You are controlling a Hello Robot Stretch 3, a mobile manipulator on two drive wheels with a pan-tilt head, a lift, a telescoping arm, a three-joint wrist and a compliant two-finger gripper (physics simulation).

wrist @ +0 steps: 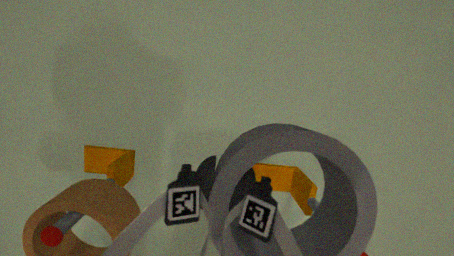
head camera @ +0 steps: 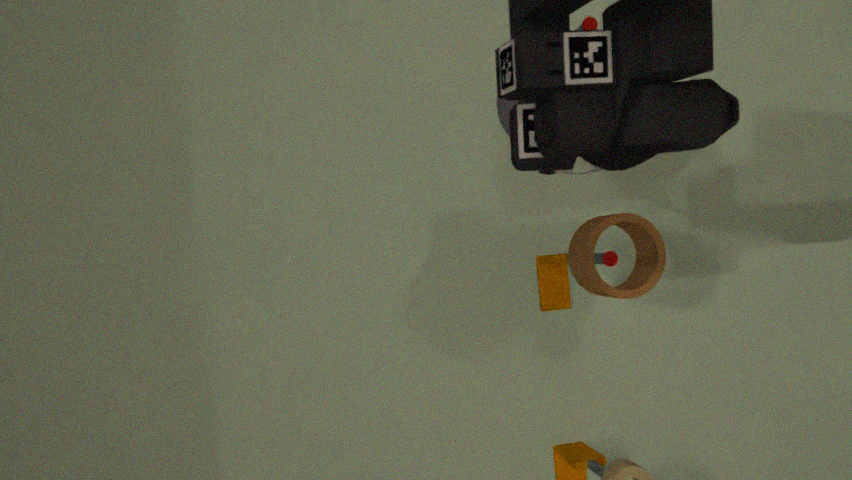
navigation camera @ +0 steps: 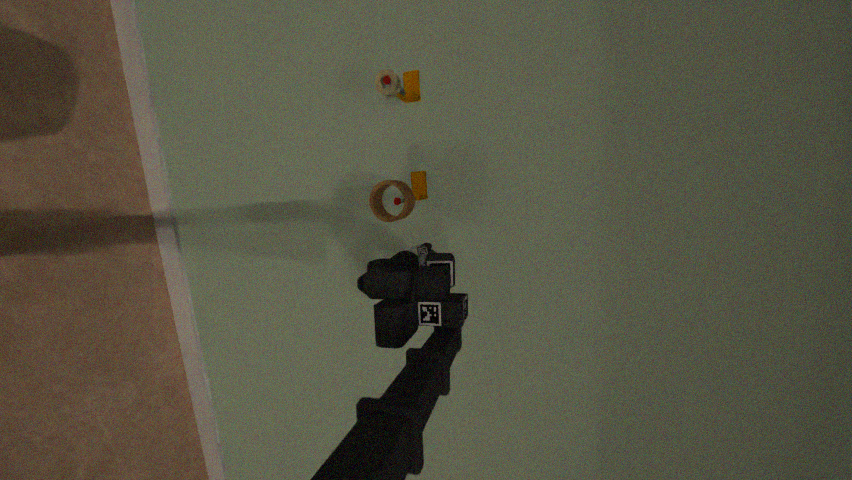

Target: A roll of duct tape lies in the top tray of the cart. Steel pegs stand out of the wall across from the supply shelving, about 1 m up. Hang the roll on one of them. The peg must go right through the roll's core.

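Frame: origin at the robot's base, x right, y ahead, z up, level; centimetres.
Where they show: gripper, fingertip midpoint: (wrist: 227, 176).
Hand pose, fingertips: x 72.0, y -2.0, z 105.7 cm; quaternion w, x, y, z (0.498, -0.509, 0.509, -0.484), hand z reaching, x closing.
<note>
Things, the pixels of their top centre, and the offset from my fingertips. "spot": a spot on its surface instead. Level surfaces: height alone.
- grey duct tape roll, surface spot: (wrist: 367, 200) spot: dz +1.5, dx -4.6, dy -8.4 cm
- orange bracket, surface spot: (wrist: 277, 176) spot: dz -5.5, dx +16.2, dy -7.4 cm
- steel peg, surface spot: (wrist: 313, 203) spot: dz -5.5, dx +8.5, dy -10.6 cm
- brown roll, middle of its top: (wrist: 87, 189) (head camera: 576, 259) (navigation camera: 411, 199) dz -4.3, dx +2.1, dy +13.4 cm
- neighbouring peg, surface spot: (wrist: 51, 236) (head camera: 609, 257) (navigation camera: 397, 201) spot: dz -5.8, dx -3.1, dy +12.7 cm
- small cream roll, surface spot: (head camera: 626, 469) (navigation camera: 389, 93) spot: dz -6.0, dx -4.5, dy +35.6 cm
- brown floor, its level: dz -105.7 cm
The grey duct tape roll (wrist: 367, 200) is held by its left wall between my gripper's fingertips (wrist: 225, 182) in the wrist view. Through its core show an orange bracket (wrist: 277, 176) and the base of a steel peg (wrist: 313, 203). That peg runs behind the roll's right wall, and its red tip (wrist: 364, 254) (head camera: 589, 23) shows outside the roll's lower right edge, so the peg does not appear to pass through the core. In the head and navigation views the dark gripper body and wrist hide the roll.
A brown roll (head camera: 581, 256) (navigation camera: 375, 201) (wrist: 95, 200) hangs on the neighbouring peg (head camera: 609, 258) (navigation camera: 397, 201) (wrist: 51, 236), close to my gripper. A small cream roll (head camera: 626, 469) (navigation camera: 379, 89) hangs on another peg. A pale baseboard (navigation camera: 147, 119) and brown floor (navigation camera: 59, 357) lie left in the navigation view.
</note>
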